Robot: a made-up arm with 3 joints. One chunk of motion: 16 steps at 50 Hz.
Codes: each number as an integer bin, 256 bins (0 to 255) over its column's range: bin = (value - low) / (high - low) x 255, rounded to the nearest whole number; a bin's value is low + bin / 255 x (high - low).
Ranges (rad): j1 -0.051..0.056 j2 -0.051..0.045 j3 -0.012..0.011
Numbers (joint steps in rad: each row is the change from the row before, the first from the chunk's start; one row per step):
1: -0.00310 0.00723 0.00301
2: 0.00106 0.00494 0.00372
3: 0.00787 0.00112 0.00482
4: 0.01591 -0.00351 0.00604
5: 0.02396 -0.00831 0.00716
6: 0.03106 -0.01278 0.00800
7: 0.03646 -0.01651 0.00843
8: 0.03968 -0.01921 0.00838
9: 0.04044 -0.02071 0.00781
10: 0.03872 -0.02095 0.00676
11: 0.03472 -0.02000 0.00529
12: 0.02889 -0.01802 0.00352
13: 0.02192 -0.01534 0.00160
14: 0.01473 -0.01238 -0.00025
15: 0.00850 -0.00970 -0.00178
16: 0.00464 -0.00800 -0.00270
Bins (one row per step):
1: 114 155 166
2: 124 149 174
3: 140 138 186
4: 159 126 200
5: 179 113 212
6: 196 102 222
7: 208 92 227
8: 216 84 226
9: 218 80 220
10: 214 80 208
11: 204 82 192
12: 190 88 172
13: 174 95 151
14: 157 103 130
15: 142 110 113
16: 133 114 103

